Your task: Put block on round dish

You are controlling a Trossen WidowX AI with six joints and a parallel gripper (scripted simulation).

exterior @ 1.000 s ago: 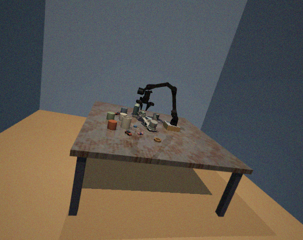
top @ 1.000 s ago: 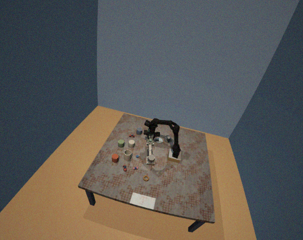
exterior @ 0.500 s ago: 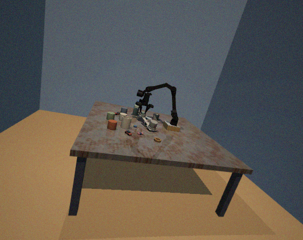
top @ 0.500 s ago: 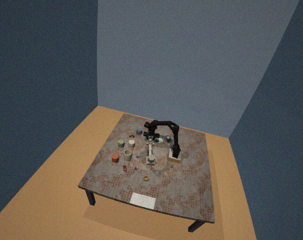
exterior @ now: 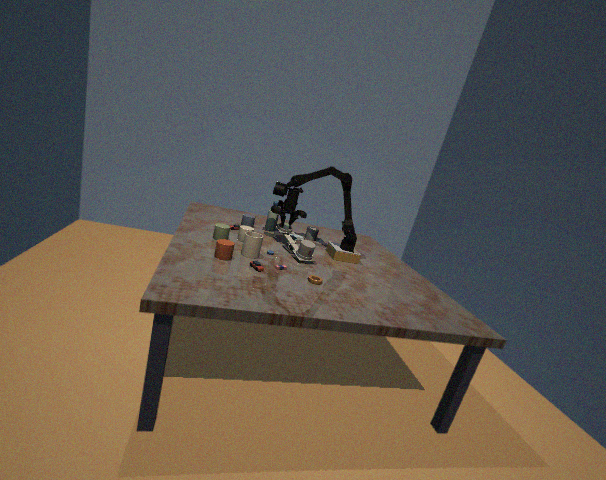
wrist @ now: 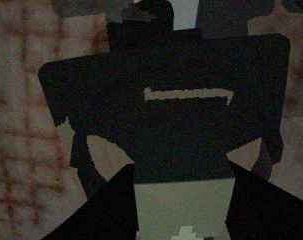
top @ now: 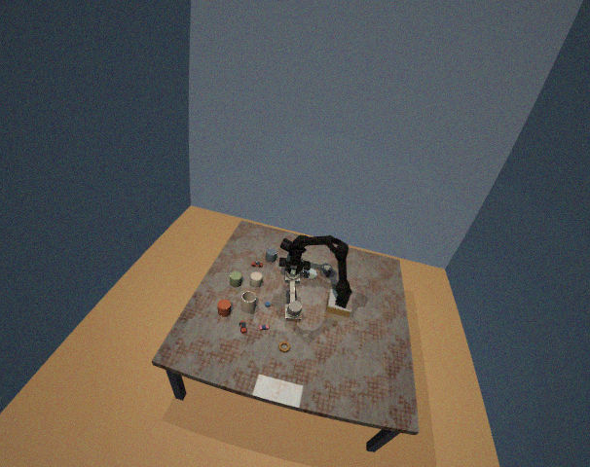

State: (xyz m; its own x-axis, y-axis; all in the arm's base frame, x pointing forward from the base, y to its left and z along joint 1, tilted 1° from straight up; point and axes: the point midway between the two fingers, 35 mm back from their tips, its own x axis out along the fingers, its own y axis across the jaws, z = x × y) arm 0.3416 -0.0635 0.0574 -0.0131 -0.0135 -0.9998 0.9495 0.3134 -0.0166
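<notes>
Right now my gripper tip is 90 mm past the pale blue round dish, 140 mm to the left of it and 80 mm above it. The rest, counted from my gripper tip: bottle: 70 mm ahead, 190 mm to the right, 30 mm above; small balance: 50 mm behind, 110 mm to the left, 40 mm below; pale green block: 10 mm above.
</notes>
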